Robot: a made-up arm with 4 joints.
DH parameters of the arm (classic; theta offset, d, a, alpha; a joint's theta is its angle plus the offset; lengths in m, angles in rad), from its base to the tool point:
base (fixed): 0 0.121 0 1.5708
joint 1: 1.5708 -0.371 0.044 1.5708
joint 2: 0 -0.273 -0.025 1.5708
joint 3: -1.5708 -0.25 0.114 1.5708
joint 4: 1.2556 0 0.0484 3.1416
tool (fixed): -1.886 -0.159 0 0
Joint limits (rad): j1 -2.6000..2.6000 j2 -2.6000..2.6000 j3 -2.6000..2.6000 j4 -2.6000..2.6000
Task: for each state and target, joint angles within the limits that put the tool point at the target. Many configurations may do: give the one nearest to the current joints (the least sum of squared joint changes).
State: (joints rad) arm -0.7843 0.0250 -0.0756 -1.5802
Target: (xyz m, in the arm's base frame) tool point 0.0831 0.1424 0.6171
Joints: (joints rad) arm -1.9415 0.2636 0.5248 -1.4384
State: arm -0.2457 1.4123 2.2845 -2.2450
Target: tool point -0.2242 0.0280 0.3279
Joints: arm -0.6947 0.6512 2.2662 -2.2328
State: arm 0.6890 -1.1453 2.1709 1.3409
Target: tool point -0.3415 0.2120 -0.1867
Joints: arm 1.2720 -0.4679 1.9496 1.4239
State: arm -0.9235 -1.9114 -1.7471 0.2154
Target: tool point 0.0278 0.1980 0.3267
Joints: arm -0.5779 -1.1483 -1.8284 0.2248
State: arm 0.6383 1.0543 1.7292 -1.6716
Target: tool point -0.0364 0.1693 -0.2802
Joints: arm 0.9151 1.5236 2.0538 -1.6586
